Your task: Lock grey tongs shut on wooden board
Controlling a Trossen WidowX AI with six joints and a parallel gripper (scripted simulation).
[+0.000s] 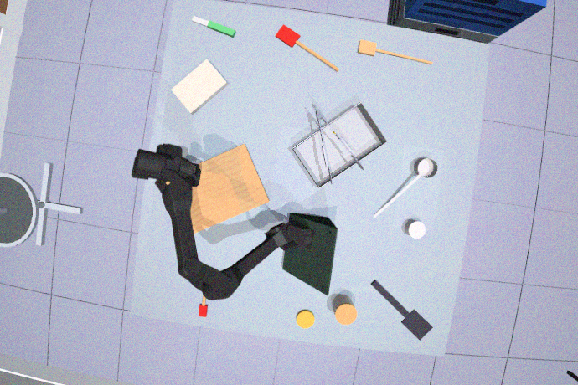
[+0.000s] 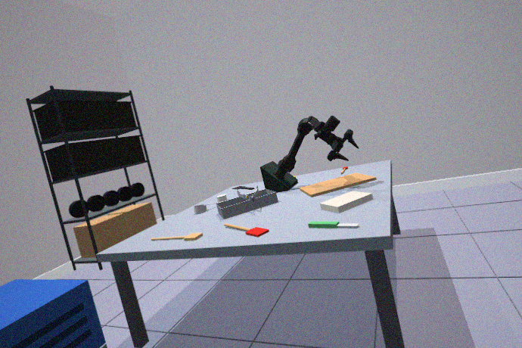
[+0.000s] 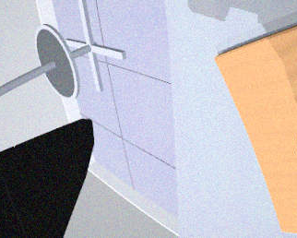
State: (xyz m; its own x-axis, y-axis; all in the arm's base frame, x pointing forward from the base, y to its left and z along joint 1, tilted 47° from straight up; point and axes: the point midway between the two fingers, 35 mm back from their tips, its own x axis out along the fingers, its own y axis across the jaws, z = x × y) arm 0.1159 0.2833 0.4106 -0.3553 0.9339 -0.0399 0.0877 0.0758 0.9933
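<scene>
My gripper tip is now 28 cm short of the yellow piece, 52 cm to the left of it and 9 cm above it. From my gripper tip the other things lie so: roasting tin (25 cm ahead, 56 cm to the right, 13 cm below); then white block (34 cm ahead, 1 cm to the left, 14 cm below); then wooden board (3 cm behind, 14 cm to the right, 15 cm below).
</scene>
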